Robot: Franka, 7 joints.
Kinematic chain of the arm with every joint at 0, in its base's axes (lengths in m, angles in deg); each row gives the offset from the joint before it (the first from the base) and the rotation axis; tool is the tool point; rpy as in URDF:
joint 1: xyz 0 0 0.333 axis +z
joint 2: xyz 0 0 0 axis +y
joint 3: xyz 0 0 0.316 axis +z
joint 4: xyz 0.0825 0 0 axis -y
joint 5: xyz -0.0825 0 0.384 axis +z
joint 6: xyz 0 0 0 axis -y
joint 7: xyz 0.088 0 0 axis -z
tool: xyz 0 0 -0.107 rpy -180 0 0
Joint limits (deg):
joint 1: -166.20..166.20
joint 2: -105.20..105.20
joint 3: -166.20..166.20
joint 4: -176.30..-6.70
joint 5: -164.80..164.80
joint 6: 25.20..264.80
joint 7: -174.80..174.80
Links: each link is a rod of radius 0.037 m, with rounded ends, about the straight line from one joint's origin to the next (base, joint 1, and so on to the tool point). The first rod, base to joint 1, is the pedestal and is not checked.
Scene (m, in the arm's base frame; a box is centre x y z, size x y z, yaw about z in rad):
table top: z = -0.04
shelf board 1: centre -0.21 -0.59 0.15 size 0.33 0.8 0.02 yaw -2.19
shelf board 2: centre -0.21 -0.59 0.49 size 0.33 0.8 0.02 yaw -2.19
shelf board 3: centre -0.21 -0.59 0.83 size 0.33 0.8 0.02 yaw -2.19
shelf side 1: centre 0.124 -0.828 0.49 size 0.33 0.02 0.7 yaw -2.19
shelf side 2: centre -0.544 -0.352 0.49 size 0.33 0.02 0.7 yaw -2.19
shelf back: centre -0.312 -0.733 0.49 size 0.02 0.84 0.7 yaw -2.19
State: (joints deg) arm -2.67 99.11 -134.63 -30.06 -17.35 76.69 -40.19
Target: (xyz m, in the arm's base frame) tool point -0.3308 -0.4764 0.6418
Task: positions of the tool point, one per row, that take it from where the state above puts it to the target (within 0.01 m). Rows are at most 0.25 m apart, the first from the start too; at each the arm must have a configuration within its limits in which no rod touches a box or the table.
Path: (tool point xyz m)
1: 0.5974 -0.2563 0.6731
2: 0.4370 -0.2604 0.8043
3: 0.2511 -0.2643 0.8627
4: 0.0699 -0.2684 0.8458
5: -0.0790 -0.2690 0.7649
6: -0.1762 -0.2594 0.6418
7: -0.2302 -0.3414 0.6420
8: -0.2796 -0.4163 0.6402
9: -0.3308 -0.4764 0.6418

